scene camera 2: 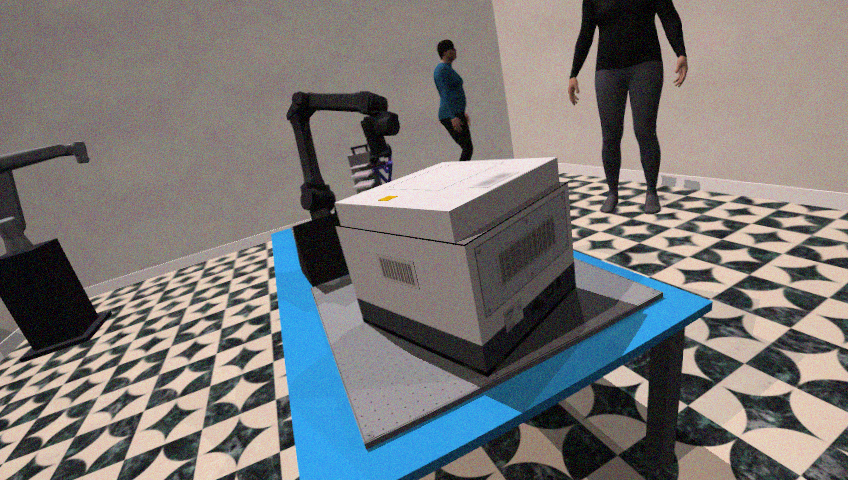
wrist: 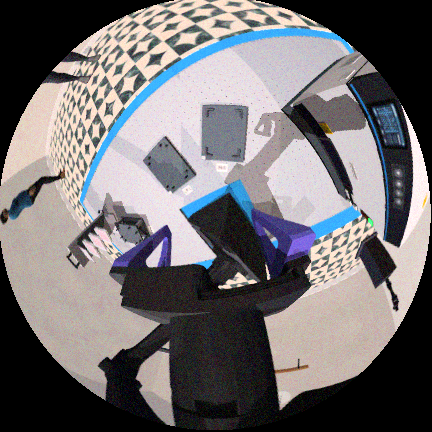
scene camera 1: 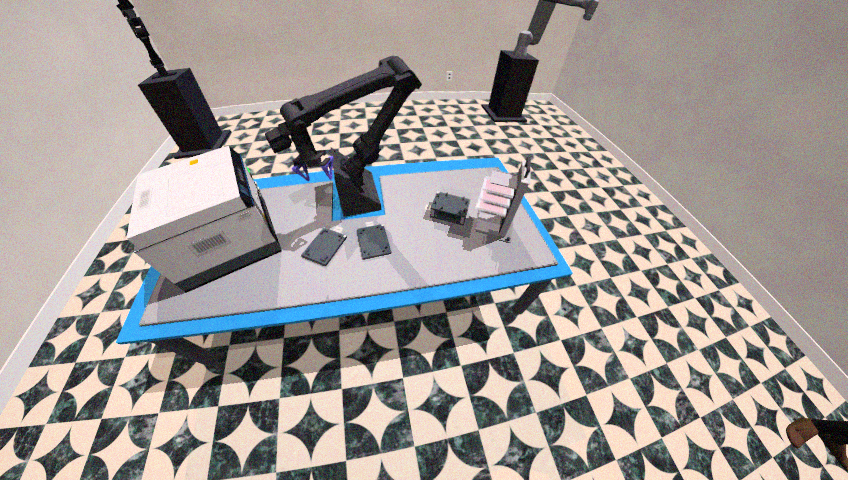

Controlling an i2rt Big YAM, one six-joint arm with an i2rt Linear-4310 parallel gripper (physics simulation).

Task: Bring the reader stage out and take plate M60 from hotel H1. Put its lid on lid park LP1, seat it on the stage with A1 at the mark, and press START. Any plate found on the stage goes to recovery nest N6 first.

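Seen in the pictures: gripper, fingertip midpoint: (scene camera 2: 388,178) (wrist: 208,221) (scene camera 1: 320,180); arm's base at its link origin: (scene camera 2: 328,231) (wrist: 230,259) (scene camera 1: 350,171).
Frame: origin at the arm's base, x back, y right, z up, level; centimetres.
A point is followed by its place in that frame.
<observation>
My gripper (scene camera 1: 314,172) {x -23.5, y 9.1, z 14.2 cm} (scene camera 2: 382,170) {x -23.5, y 9.1, z 14.2 cm} (wrist: 208,221) {x -23.5, y 9.1, z 14.2 cm} is open and empty, above the table between the arm base and the reader. The white reader (scene camera 1: 196,208) {x -36.8, y 47.2, z 18.6 cm} (scene camera 2: 416,273) {x -8.4, y 69.5, z 5.4 cm} shows its front panel (wrist: 406,160) with a screen and round buttons in the wrist view; I cannot tell which is START. No stage shows extended from its front. Nest N6 (scene camera 1: 324,246) {x -33.2, y 13.1, z -12.3 cm} (wrist: 224,132) {x -32.2, y 13.5, z -12.3 cm} and lid park LP1 (scene camera 1: 373,240) {x -32.8, y -7.4, z -12.5 cm} (wrist: 170,164) {x -32.5, y -5.7, z -12.5 cm} are dark flat plates with nothing on them. Hotel H1 (scene camera 1: 515,208) {x -38.7, y -64.6, z 4.8 cm} holds several pinkish-white plates (scene camera 1: 496,193) {x -32.1, y -58.0, z 7.5 cm} (wrist: 95,242) {x -28.8, y -61.6, z 3.3 cm}; M60 cannot be picked out.
A dark raised stand (scene camera 1: 450,204) {x -20.8, y -43.8, z -7.5 cm} (wrist: 131,231) {x -20.4, y -40.1, z -7.5 cm} is beside the hotel. The arm's black base (scene camera 1: 358,193) {x -13.8, y -3.0, z -2.2 cm} stands at the table's back edge. The blue table rim (scene camera 1: 357,307) {x -61.4, y 0.8, z -14.8 cm} (scene camera 2: 321,416) {x 16.7, y 71.8, z -14.8 cm} surrounds the grey board. Two people (scene camera 2: 452,89) (scene camera 2: 629,89) stand beyond the table.
</observation>
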